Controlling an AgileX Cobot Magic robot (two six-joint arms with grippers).
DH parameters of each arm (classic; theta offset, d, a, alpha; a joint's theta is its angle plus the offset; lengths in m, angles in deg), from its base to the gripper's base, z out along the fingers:
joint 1: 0 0.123 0 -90
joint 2: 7.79 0 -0.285 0
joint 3: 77.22 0 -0.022 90
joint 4: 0 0.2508 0 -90
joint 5: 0 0 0.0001 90
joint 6: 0 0.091 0 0
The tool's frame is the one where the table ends.
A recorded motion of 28 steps. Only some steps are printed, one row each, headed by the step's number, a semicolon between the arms.
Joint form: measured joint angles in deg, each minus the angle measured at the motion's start. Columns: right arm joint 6, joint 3, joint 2, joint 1, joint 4, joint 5; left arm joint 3, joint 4, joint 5, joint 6, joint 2, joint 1.
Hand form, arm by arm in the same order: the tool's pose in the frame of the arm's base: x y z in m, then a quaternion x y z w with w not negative. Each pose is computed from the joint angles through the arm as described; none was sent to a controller.
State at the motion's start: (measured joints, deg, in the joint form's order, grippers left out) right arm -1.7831 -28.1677 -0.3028 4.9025 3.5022 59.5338; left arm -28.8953 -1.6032 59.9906 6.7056 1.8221 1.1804
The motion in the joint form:
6: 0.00 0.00 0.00 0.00 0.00 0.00; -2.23 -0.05 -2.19 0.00 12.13 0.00
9: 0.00 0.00 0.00 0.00 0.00 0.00; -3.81 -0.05 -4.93 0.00 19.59 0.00
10: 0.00 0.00 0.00 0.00 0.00 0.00; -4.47 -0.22 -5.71 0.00 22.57 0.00
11: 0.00 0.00 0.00 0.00 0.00 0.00; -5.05 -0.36 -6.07 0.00 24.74 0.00
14: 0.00 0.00 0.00 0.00 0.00 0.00; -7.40 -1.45 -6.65 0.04 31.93 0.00
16: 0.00 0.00 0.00 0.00 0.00 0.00; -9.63 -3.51 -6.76 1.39 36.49 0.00
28: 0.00 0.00 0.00 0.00 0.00 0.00; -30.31 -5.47 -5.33 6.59 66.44 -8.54
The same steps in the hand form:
6: -0.0042 0.0044 0.2768 -0.05024 0.84650 0.04494 0.52810; 0.0332 -0.0015 0.2905 0.04161 0.88850 0.01707 0.45667
9: -0.0042 0.0044 0.2768 -0.05024 0.84650 0.04494 0.52810; 0.0567 -0.0010 0.2964 0.04112 0.90072 0.01552 0.43217
10: -0.0042 0.0044 0.2768 -0.05024 0.84650 0.04494 0.52810; 0.0662 -0.0010 0.2977 0.04073 0.90645 0.01330 0.42013
11: -0.0042 0.0044 0.2768 -0.05024 0.84650 0.04494 0.52810; 0.0730 -0.0010 0.2987 0.04043 0.91091 0.01149 0.41046
14: -0.0042 0.0044 0.2768 -0.05024 0.84650 0.04494 0.52810; 0.0958 -0.0019 0.3015 0.03827 0.92546 0.00026 0.37691
16: -0.0042 0.0044 0.2768 -0.05024 0.84650 0.04494 0.52810; 0.1110 -0.0042 0.3056 0.04414 0.93177 -0.01385 0.36009
28: -0.0042 0.0044 0.2768 -0.05024 0.84650 0.04494 0.52810; 0.2272 -0.0386 0.3265 0.15185 0.94931 -0.04407 0.27166

